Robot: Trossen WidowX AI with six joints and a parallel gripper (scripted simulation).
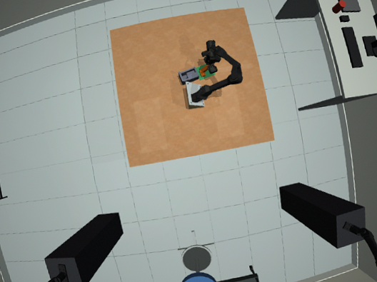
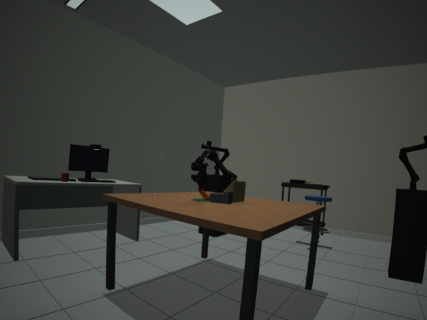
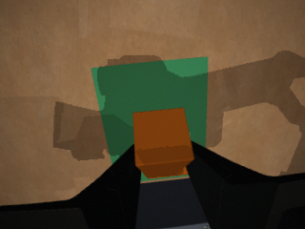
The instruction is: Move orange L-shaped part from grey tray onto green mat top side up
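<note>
My gripper tip is now 2 cm past the orange L-shaped part, 3 cm to the right of it and 3 cm above it. From my gripper tip the other things lie so: green mat (2 cm to the left, 9 cm below).
</note>
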